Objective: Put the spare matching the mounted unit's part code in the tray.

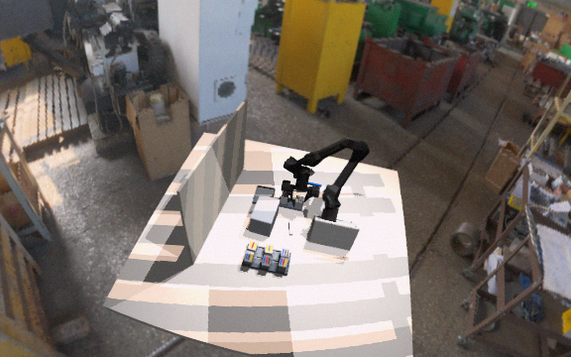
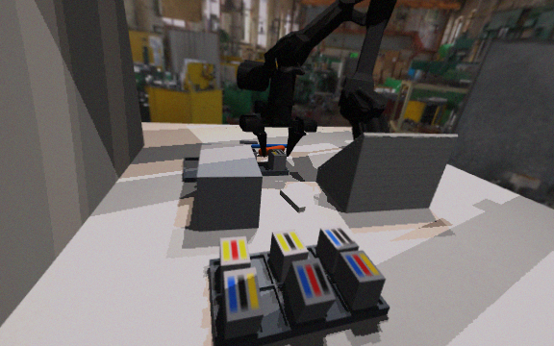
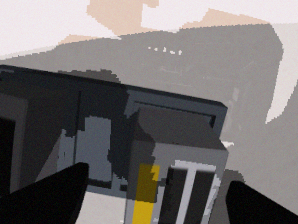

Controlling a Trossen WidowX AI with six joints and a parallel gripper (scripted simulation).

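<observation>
Now: the grey block right at my gripper tip. Round my gripper tip: dark tray (180 mm ahead, 20 mm to the right, 40 mm below); grey box (140 mm ahead, 170 mm to the left, 10 mm above); grey bar (160 mm to the left, 40 mm below).
</observation>
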